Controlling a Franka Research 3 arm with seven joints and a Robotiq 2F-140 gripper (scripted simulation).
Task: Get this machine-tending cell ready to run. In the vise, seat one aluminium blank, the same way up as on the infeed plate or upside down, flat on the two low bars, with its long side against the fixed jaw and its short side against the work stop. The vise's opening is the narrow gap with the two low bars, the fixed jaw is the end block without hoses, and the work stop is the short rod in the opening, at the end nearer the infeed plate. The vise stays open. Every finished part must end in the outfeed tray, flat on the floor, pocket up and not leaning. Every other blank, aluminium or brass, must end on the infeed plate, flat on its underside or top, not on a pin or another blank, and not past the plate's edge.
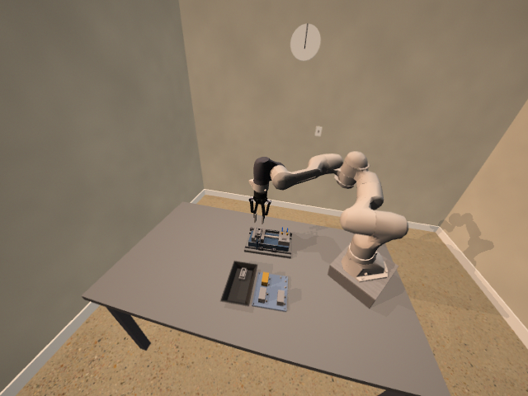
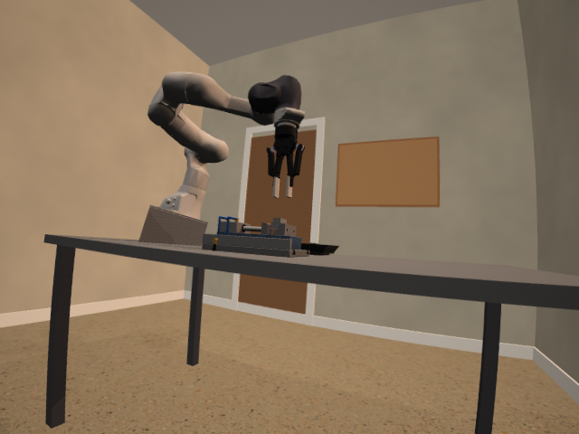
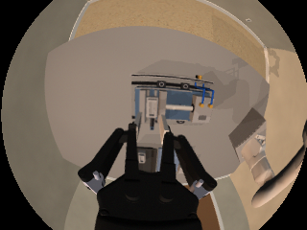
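The vise lies 7 cm behind my hand and 18 cm below it. The rest, counted from my hand: brass blank: 8 cm behind, 28 cm to the left, 19 cm below.
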